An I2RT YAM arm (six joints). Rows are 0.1 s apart.
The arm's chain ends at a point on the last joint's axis. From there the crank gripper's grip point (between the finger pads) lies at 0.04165 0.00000 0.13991 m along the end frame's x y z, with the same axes.
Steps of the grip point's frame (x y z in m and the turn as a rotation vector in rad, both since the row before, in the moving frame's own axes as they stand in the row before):
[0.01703 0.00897 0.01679 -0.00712 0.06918 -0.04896]
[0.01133 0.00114 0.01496 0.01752 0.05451 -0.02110]
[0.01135 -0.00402 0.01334 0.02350 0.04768 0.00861]
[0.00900 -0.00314 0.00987 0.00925 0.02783 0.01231]
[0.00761 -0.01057 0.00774 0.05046 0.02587 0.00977]
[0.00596 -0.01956 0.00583 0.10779 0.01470 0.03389]
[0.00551 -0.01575 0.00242 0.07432 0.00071 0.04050]
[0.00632 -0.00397 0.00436 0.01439 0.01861 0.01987]
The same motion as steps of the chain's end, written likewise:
[0.00749 0.01026 0.02000 -0.00712 0.06918 -0.04896]
[0.00381 0.00453 0.01747 0.01752 0.05451 -0.02110]
[0.00472 -0.00114 0.01552 0.02350 0.04768 0.00861]
[0.00512 -0.00239 0.01109 0.00925 0.02783 0.01231]
[0.00397 -0.00397 0.00903 0.05046 0.02587 0.00977]
[0.00368 -0.00599 0.00719 0.10779 0.01470 0.03389]
[0.00523 -0.00705 0.00277 0.07432 0.00071 0.04050]
[0.00371 -0.00282 0.00517 0.01439 0.01861 0.01987]

